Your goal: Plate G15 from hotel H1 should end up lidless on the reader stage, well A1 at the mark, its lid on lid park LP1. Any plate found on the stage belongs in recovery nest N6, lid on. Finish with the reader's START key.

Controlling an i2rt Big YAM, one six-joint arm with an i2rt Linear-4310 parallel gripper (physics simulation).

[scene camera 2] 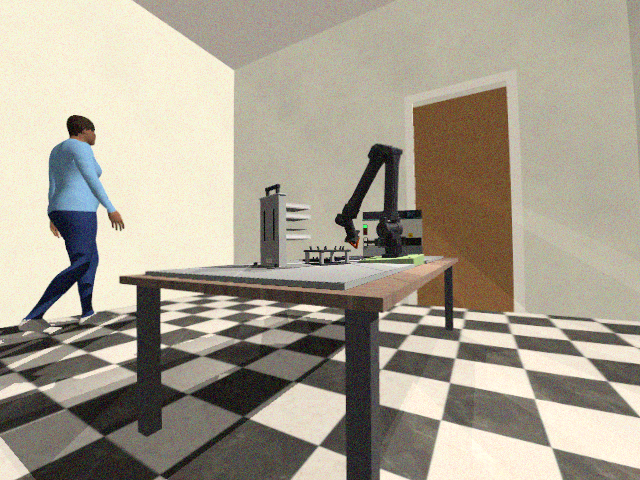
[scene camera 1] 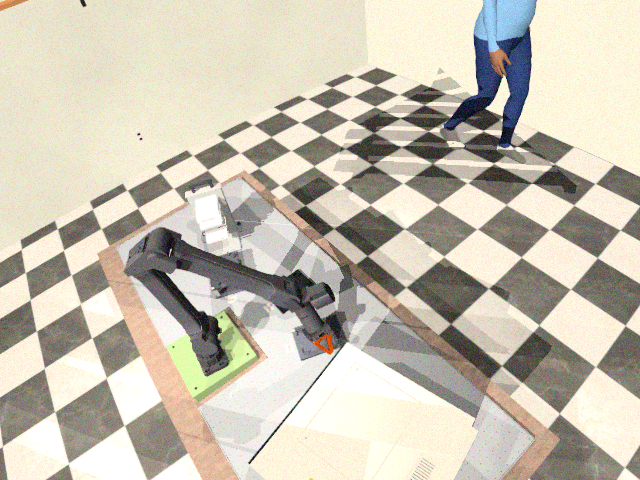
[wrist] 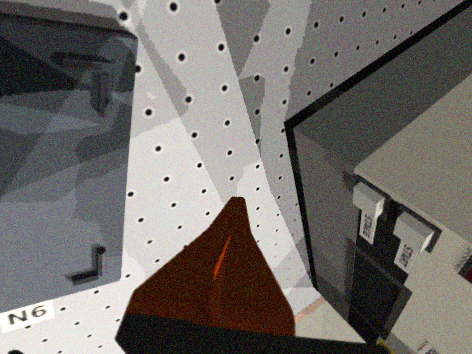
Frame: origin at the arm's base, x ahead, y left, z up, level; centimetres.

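Where they show: gripper, fingertip midpoint: [scene camera 2: 356, 248] [scene camera 1: 331, 353] [wrist: 238, 205]; arm's base, link origin: [scene camera 2: 395, 256] [scene camera 1: 211, 357].
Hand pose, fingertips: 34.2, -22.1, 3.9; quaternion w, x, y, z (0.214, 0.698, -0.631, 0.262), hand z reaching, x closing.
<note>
Each offset is from my fingertips to the centre of the thing, as dx, dy, dz. "spot": to the spot under its first point.
My gripper [scene camera 1: 329, 350] [scene camera 2: 356, 245] [wrist: 238, 205] is shut, its orange fingertips together above the board between nest N6 and the reader. Nest N6 @[+0.5, +10.2, -5.4] [scene camera 1: 305, 350] [wrist: 107, 200] is a grey-blue block with corner brackets; no plate shows on its visible part. The cream reader @[-9.1, -32.8, +8.4] [scene camera 1: 361, 423] [scene camera 2: 412, 227] [wrist: 425, 135] is on the right in the wrist view. Two pale keys [wrist: 368, 199] [wrist: 414, 231] stick out from its front; their labels are turned and hard to read. Hotel H1 @[-11.7, +74.3, +8.6] [scene camera 1: 208, 209] [scene camera 2: 272, 232] holds several pale plates or shelves; G15 cannot be told apart. The reader stage does not show. LP1 is mostly hidden behind the arm.
A dark rack on legs @[spot: -15.5, +60.8, -0.8] [scene camera 2: 312, 251] stands beside the hotel in scene camera 2. The arm stands on a green base [scene camera 1: 235, 351] [scene camera 2: 413, 258]. A green light @[spot: -1.1, -8.6, +12.4] [scene camera 2: 364, 228] shows at the reader's front. A person [scene camera 1: 504, 56] [scene camera 2: 74, 175] is on the floor away from the table.
</note>
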